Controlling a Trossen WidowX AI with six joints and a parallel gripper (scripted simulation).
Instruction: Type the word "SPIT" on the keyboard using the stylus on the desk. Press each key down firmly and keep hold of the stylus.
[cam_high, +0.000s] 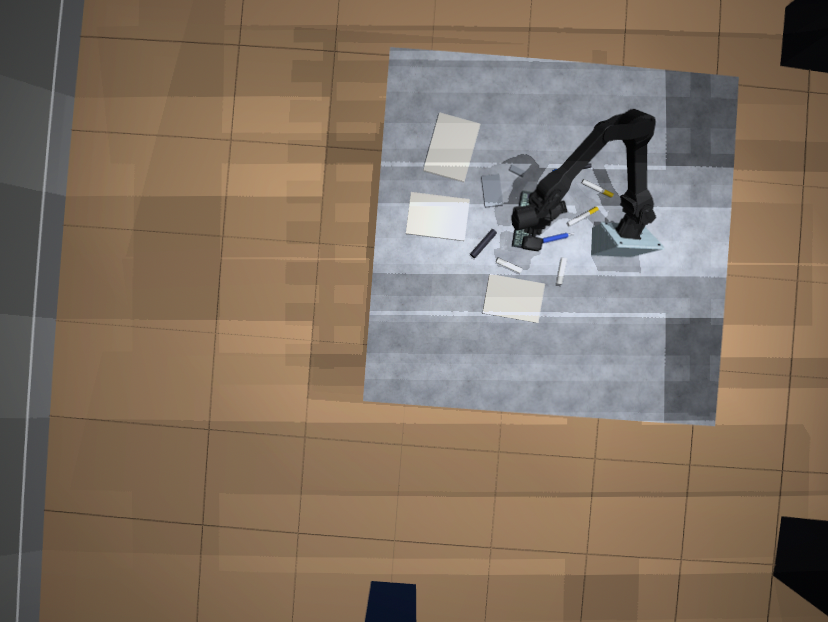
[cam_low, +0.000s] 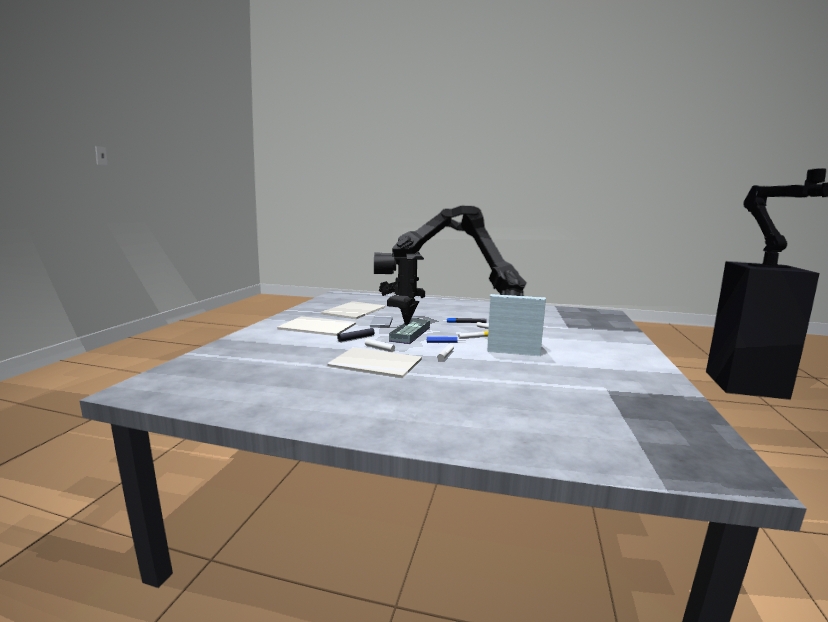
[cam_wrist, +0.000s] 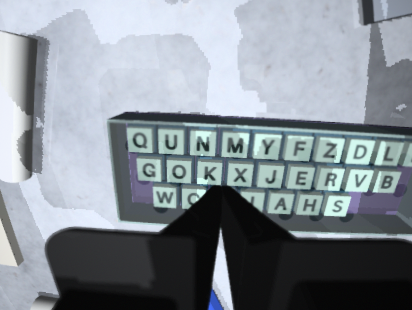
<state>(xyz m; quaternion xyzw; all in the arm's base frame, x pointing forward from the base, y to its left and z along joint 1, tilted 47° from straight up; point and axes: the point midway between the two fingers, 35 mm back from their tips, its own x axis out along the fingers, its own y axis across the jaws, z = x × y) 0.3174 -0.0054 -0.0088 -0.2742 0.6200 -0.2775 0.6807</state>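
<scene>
The blue stylus lies 150 mm behind my gripper tip and 30 mm below it. The rest, counted from my gripper tip: grey slab (130 mm ahead, 130 mm to the right, 40 mm below).
</scene>
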